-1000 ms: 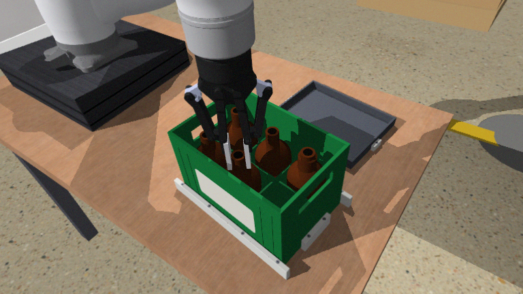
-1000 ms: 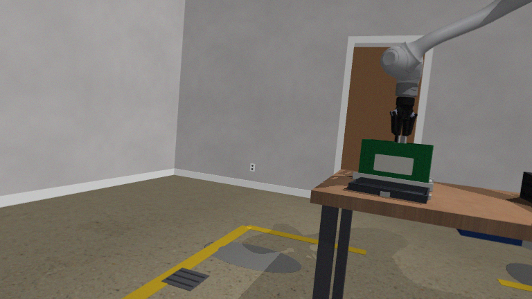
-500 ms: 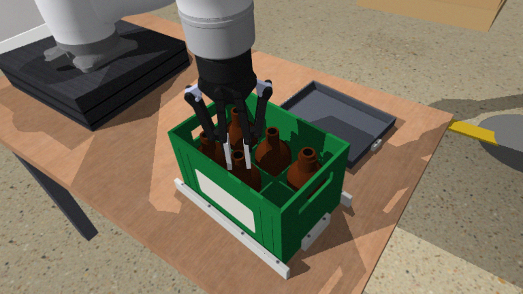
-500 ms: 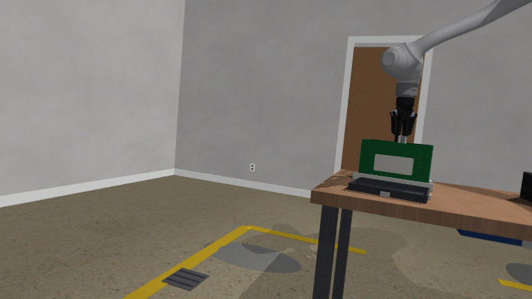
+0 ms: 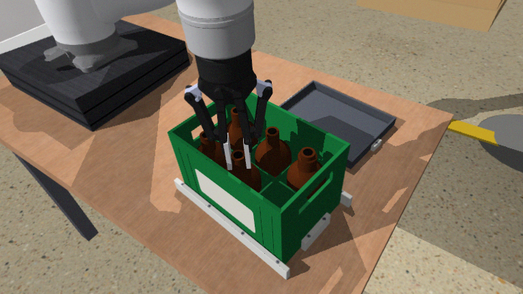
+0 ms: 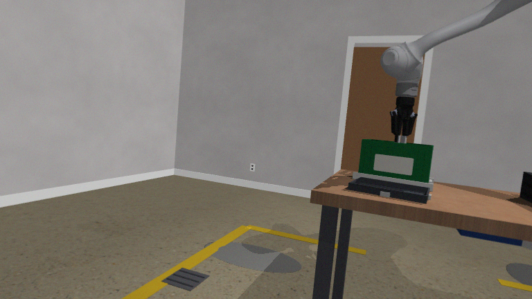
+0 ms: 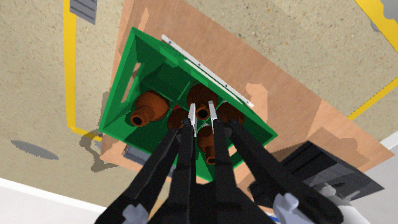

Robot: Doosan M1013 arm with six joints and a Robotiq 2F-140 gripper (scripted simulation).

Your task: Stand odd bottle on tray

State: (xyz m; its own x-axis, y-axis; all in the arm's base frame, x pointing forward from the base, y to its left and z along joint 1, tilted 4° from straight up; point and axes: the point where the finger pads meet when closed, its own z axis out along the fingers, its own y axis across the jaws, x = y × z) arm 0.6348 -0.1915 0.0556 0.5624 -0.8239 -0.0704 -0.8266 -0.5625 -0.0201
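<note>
The crate lies 90 mm below my hand, 40 mm to the left of it and 10 mm ahead of it. Round my hand: grey tray: 320 mm to the left, 160 mm below, 40 mm ahead.
</note>
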